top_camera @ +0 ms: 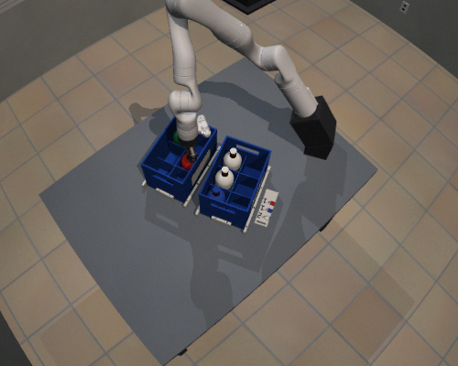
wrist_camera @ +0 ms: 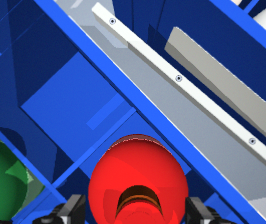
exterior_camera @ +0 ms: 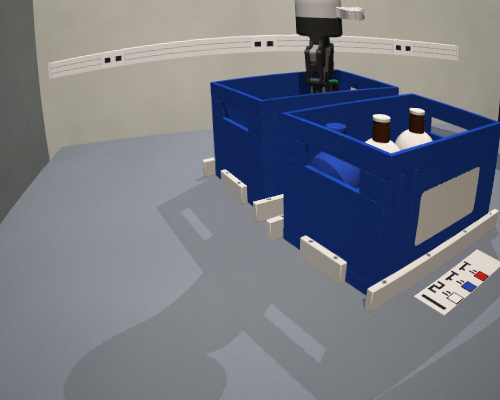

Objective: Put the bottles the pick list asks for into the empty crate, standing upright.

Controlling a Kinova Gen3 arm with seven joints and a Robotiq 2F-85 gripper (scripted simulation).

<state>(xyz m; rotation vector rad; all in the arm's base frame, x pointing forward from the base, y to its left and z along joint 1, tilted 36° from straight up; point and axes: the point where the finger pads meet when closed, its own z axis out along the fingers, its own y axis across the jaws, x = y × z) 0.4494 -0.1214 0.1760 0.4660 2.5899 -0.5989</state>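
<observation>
The red-label bottle is 70 mm below my hand. Round my hand: white bottle (120 mm behind, 110 mm to the left, 70 mm below); green-label bottle (50 mm behind, 110 mm to the right, 70 mm below); blue-label bottle (40 mm ahead, 180 mm to the left, 70 mm below).
</observation>
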